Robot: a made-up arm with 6 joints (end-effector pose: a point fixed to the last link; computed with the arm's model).
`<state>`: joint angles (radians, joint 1 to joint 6).
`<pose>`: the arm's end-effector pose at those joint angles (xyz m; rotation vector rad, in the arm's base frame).
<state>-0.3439 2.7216 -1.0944 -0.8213 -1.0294 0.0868</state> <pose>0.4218 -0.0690 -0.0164 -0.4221 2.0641 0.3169</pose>
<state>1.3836 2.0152 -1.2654 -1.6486 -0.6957 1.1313</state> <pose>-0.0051 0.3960 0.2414 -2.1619 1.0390 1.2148</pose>
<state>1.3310 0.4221 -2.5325 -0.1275 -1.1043 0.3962</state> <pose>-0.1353 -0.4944 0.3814 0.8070 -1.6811 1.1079</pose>
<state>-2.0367 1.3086 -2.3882 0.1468 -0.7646 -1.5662</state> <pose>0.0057 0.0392 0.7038 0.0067 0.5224 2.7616</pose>
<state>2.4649 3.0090 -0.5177 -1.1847 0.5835 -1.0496</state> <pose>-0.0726 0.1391 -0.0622 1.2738 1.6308 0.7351</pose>
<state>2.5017 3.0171 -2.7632 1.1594 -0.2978 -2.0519</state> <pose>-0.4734 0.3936 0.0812 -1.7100 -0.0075 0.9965</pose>
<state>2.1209 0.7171 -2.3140 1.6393 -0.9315 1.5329</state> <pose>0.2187 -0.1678 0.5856 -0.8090 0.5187 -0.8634</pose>
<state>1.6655 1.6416 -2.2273 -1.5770 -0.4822 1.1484</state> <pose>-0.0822 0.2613 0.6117 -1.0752 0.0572 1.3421</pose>
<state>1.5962 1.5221 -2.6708 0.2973 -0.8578 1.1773</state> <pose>0.0270 0.0107 0.6987 0.4086 -0.7069 2.9208</pose>
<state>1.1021 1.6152 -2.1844 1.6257 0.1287 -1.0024</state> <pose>0.1084 0.2493 0.6190 -0.3761 0.9685 1.6482</pose>
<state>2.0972 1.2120 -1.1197 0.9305 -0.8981 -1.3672</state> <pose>-0.0114 0.1734 0.5060 -0.7943 0.8146 0.9631</pose>
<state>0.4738 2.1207 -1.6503 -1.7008 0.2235 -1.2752</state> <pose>0.4371 0.1936 0.2806 -2.4224 -0.1903 -1.6875</pose>
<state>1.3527 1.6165 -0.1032 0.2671 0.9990 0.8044</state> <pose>-0.0250 0.0136 0.2082 0.3700 -2.4373 0.8890</pose>
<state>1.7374 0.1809 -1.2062 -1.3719 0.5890 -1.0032</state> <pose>0.1014 -0.1974 0.4391 -0.7807 0.2475 -0.7354</pose>
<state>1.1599 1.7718 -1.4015 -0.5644 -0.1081 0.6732</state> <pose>0.1475 0.3562 0.3718 -0.9726 1.5934 0.9571</pose>
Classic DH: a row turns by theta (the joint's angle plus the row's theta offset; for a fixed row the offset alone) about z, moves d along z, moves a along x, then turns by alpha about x. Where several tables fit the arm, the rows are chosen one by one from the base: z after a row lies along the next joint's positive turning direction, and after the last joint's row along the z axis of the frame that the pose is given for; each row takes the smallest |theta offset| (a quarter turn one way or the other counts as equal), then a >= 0, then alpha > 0; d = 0 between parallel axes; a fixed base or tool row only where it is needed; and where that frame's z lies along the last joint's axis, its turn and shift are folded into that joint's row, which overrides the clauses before.
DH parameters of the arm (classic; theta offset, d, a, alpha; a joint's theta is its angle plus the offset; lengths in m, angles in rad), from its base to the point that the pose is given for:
joint 1: 0 0.1026 0 -1.5708
joint 2: 0.1358 0 -0.342 0
joint 3: 1.3478 0 -0.0135 1.5708
joint 4: 0 0.154 0 -1.5708
joint 5: 0 0 0.0001 1.5708
joint 6: 0 0.1233 0 0

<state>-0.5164 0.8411 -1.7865 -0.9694 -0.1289 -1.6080</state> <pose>-0.0536 0.0454 0.6348 -0.6866 0.2287 -2.9803</pose>
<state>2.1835 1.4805 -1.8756 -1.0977 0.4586 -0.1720</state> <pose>-0.1069 0.2368 0.5568 -1.3407 0.1729 0.5469</pose>
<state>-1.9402 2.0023 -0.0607 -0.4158 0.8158 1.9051</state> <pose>-0.0523 -0.0345 0.1814 -2.0493 0.2420 0.1090</pose>
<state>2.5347 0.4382 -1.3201 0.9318 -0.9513 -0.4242</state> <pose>0.2266 -0.0593 0.5159 0.5256 0.8576 2.6457</pose>
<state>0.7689 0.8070 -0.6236 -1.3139 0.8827 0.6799</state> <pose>0.0851 -0.0460 0.3464 -0.6325 1.7688 -0.6390</pose>
